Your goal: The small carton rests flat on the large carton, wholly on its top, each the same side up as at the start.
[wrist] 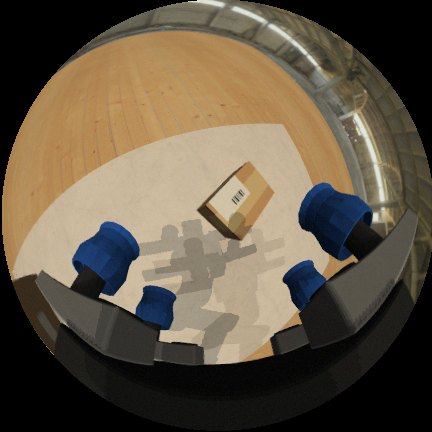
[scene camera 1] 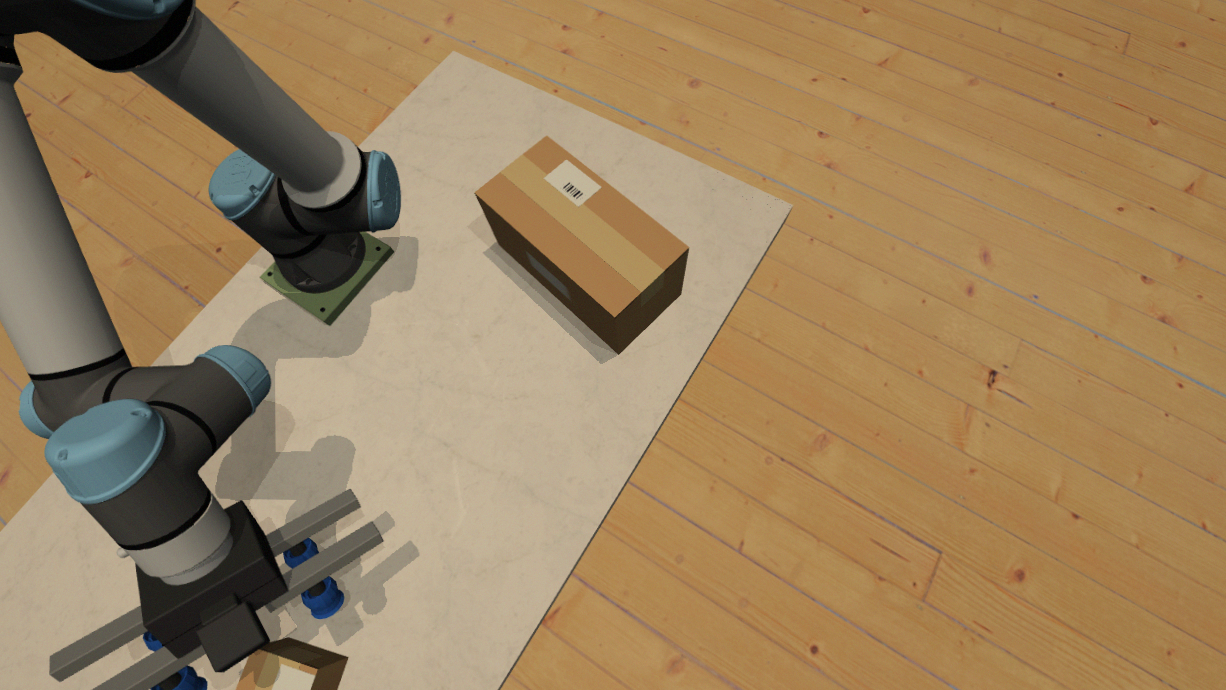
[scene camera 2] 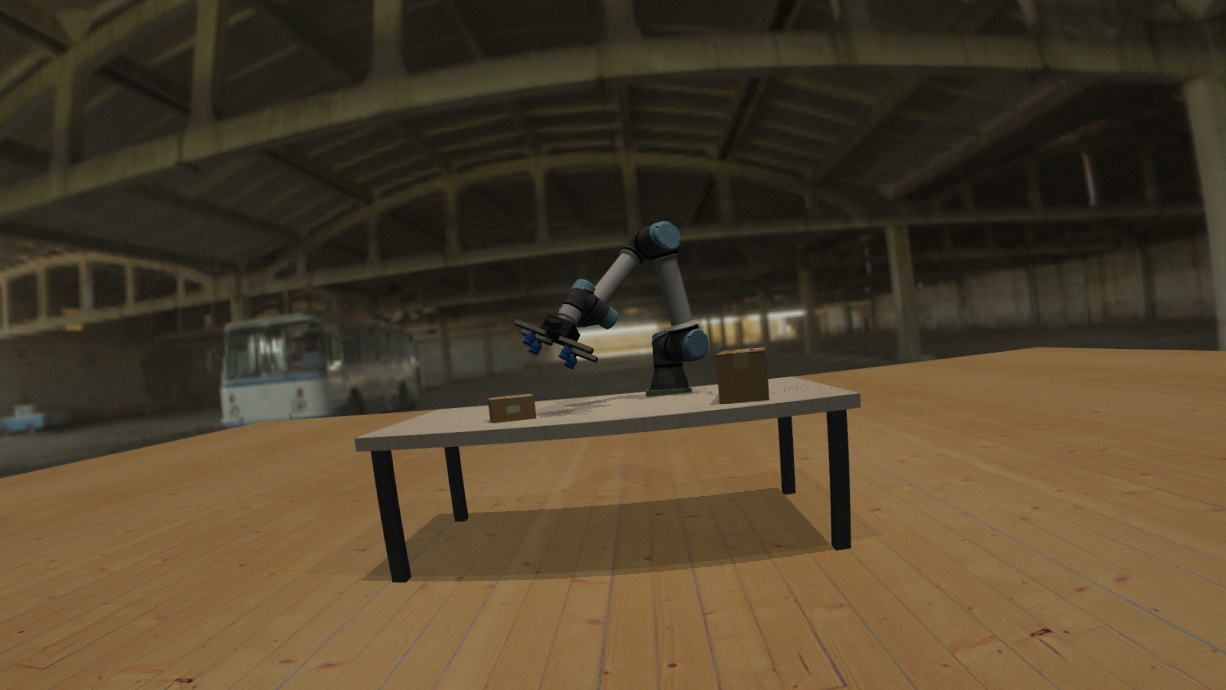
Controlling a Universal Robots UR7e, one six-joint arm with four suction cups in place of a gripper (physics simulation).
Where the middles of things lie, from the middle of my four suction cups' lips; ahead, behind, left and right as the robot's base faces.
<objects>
My suction cup is 17 cm above the small carton (scene camera 1: 287,656), 13 cm to the left of it and 6 cm short of it. Also, from my suction cup: large carton (scene camera 1: 612,265) (62 cm to the left, 13 cm below, 13 cm behind).
</objects>
